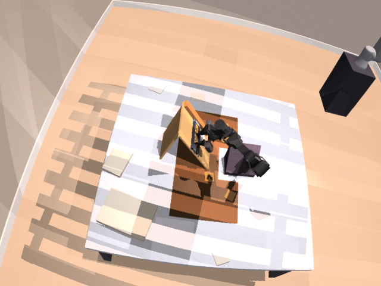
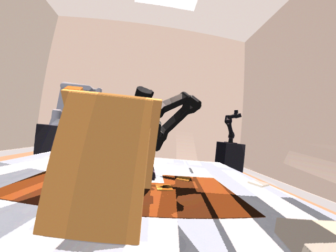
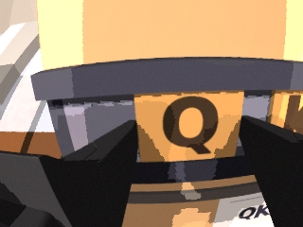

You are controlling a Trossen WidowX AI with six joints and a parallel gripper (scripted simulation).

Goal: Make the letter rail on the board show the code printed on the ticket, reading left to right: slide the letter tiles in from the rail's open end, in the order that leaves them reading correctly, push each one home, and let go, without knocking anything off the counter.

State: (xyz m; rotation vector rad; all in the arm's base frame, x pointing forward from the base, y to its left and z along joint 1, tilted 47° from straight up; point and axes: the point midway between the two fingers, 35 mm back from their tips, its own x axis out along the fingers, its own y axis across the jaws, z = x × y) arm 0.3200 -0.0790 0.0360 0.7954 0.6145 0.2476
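Right now the k tile is 8 cm to the right of my gripper tip. Also, from my gripper tip: orange mat 17 cm below, 14 cm behind, 2 cm to the left; q tile right at my gripper tip; white ticket 8 cm below, 7 cm to the right, 5 cm behind.
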